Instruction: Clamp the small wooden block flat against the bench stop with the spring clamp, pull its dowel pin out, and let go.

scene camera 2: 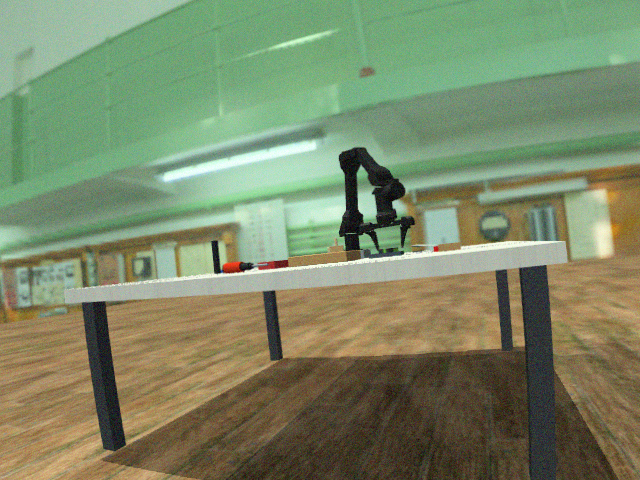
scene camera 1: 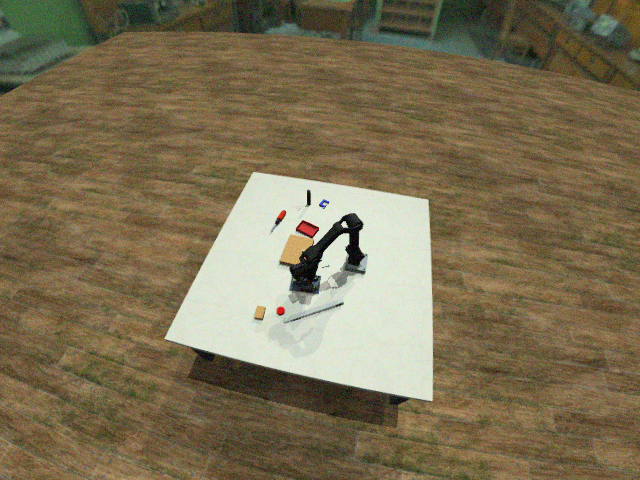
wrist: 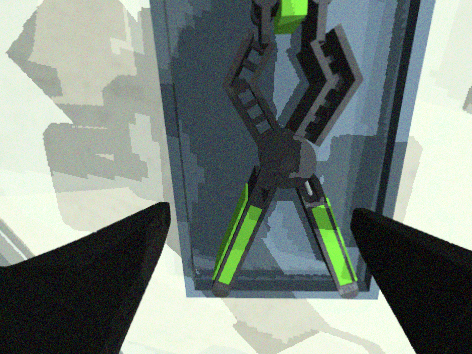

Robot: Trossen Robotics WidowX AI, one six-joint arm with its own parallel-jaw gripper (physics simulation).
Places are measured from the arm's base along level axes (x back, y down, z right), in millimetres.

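Pixels of known places: gripper, fingertip midpoint: point(scene camera 1: 309, 283) point(wrist: 260, 214); arm's base, link origin: point(scene camera 2: 352, 250) point(scene camera 1: 354, 260).
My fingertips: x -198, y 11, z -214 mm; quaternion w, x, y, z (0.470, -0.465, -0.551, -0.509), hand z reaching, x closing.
Note:
Ahead of a thing's pixels: the offset from my fingertips to its top centre.
The spring clamp {dy -4, dx -18, dz +15 mm} point(wrist: 286, 155) point(scene camera 2: 391, 250), dark with bright green handles, lies in a blue-grey tray point(wrist: 285, 295) point(scene camera 1: 316, 289). My gripper point(wrist: 260, 214) point(scene camera 2: 390, 248) point(scene camera 1: 305, 277) is open and empty, pointing down low over the tray. In the wrist view its fingertips stand outside the two handles, one at each side. A light wooden piece {dy -31, dx -91, dz +160 mm} point(scene camera 2: 336, 249) with an upright peg {dy -56, dx -91, dz +160 mm} point(scene camera 2: 336, 241) shows in scene camera 2 by a flat wooden board {dy -9, dx -136, dz +185 mm} point(scene camera 1: 295, 250) point(scene camera 2: 320, 258); the arm hides that spot in scene camera 1. I cannot tell which part is the bench stop.
Another small wooden piece {dy +1, dx -186, dz -231 mm} point(scene camera 1: 259, 312) point(scene camera 2: 448, 246), a red disc {dy +7, dx -90, dz -187 mm} point(scene camera 1: 280, 311) and a long metal bar {dy -7, dx +71, dz -135 mm} point(scene camera 1: 313, 312) lie in front of the tray. Behind the board are a red tray {dy -2, dx -136, dz +366 mm} point(scene camera 1: 307, 222), a screwdriver {dy -10, dx -334, dz +363 mm} point(scene camera 1: 280, 217), a black post {dy -97, dx -201, dz +586 mm} point(scene camera 1: 308, 197) and a blue part {dy +11, dx -105, dz +613 mm} point(scene camera 1: 322, 203).

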